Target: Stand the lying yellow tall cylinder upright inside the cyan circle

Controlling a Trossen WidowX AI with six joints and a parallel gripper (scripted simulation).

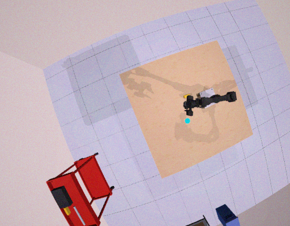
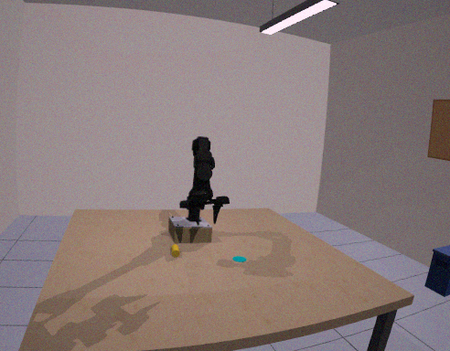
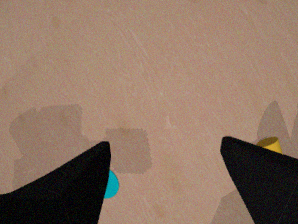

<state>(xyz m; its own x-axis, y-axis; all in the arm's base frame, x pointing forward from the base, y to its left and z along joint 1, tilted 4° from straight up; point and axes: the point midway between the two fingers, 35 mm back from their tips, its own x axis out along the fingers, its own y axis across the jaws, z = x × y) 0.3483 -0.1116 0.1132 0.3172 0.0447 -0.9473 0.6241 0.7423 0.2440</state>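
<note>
The yellow tall cylinder lies 16 cm below my gripper tip, 14 cm behind it and 7 cm to the right of it. Also, from my gripper tip: cyan circle (17 cm to the left, 17 cm below).
</note>
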